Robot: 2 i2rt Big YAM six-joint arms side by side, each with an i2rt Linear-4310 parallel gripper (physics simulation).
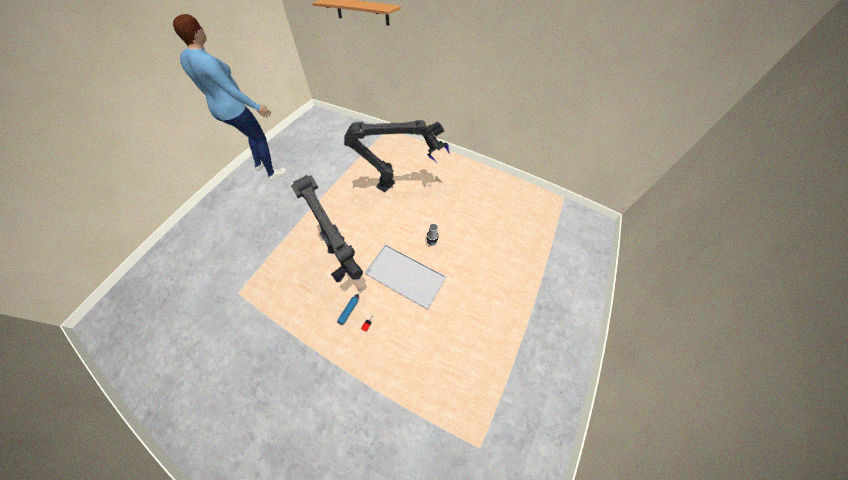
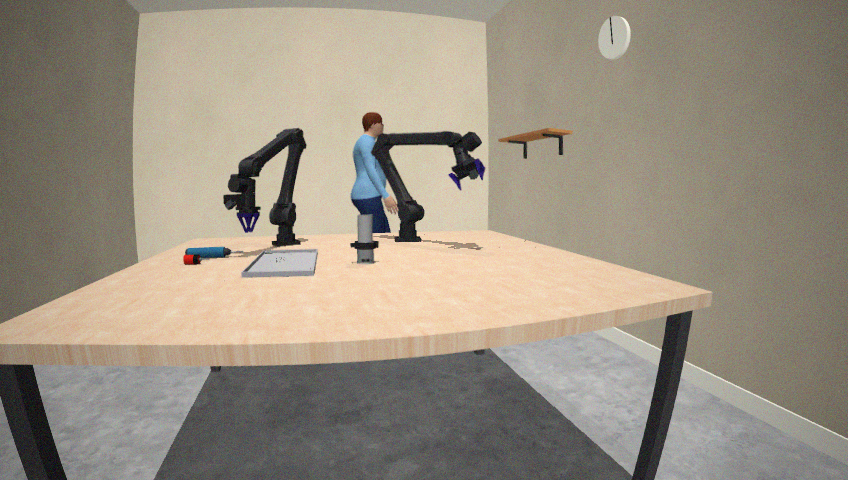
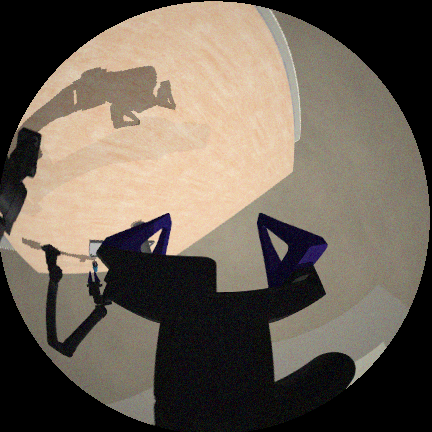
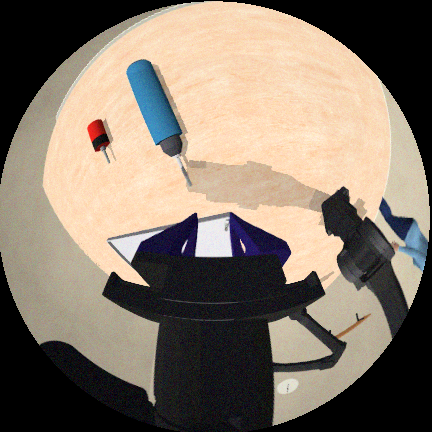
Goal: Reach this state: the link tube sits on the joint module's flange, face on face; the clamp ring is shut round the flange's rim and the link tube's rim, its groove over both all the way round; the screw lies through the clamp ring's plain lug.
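Places are measured from the left arm's base along level axes (x left, y back, z up), in centimetres.
Where they show: left gripper, fingertip midpoint: (image 1: 443,159) (image 2: 471,184) (image 3: 213,217); right gripper, fingertip midpoint: (image 2: 248,232) (image 3: 91,270) (image 4: 213,217); left arm's base at its link origin: (image 1: 385,185) (image 2: 407,240); right arm's base at its link origin: (image 2: 286,244) (image 3: 50,249) (image 4: 335,211).
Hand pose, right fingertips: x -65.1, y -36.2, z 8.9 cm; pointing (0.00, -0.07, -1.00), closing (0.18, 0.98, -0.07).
Things, the pixels of their centre, and the offset from my right fingertips. "spot": a spot on its surface instead.
- grey link tube at the middle of its body: (image 2: 365,230) (image 3: 143,245) (image 1: 433,232) dx +46.8, dy -17.2, dz +1.8 cm
- joint module at the middle of its body: (image 2: 365,253) dx +46.8, dy -17.2, dz -5.7 cm
- black clamp ring at a spot on its surface: (image 2: 364,244) spot: dx +46.6, dy -20.8, dz -2.3 cm
- screw at the middle of its body: (image 4: 226,224) dx +8.0, dy +0.6, dz -8.1 cm
- light grey tray at the middle of its body: (image 4: 165,258) (image 2: 284,261) (image 1: 405,275) dx +18.7, dy -18.0, dz -8.1 cm
- blue screwdriver-like tool at the middle of its body: (image 4: 157,114) (image 2: 214,252) (image 1: 351,305) dx -13.2, dy -5.7, dz -6.9 cm
- black tool at the middle of its body: (image 4: 100,142) (image 2: 197,259) (image 1: 368,322) dx -14.6, dy -19.2, dz -7.2 cm
The grey link tube (image 1: 433,227) (image 2: 364,228) stands upright above the joint module (image 2: 365,255). The black clamp ring (image 1: 432,238) (image 2: 364,244) is round the joint between them; its closure and groove fit are too small to tell. The screw (image 4: 227,224) lies at a corner of the light grey tray (image 1: 410,276) (image 2: 278,274) (image 4: 212,242). My left gripper (image 1: 440,156) (image 2: 470,183) (image 3: 213,217) is wide open and empty, high above the table. My right gripper (image 2: 248,230) (image 4: 213,217) is slightly open, pointing down, with nothing between its fingertips, above the table near the tray.
A blue screwdriver-like tool (image 1: 348,310) (image 2: 205,252) (image 4: 152,102) lies beyond the tray. A smaller red and black tool (image 1: 365,325) (image 2: 190,259) (image 4: 97,131) lies beside it. A person (image 1: 220,89) (image 2: 367,166) stands behind the arms, off the table.
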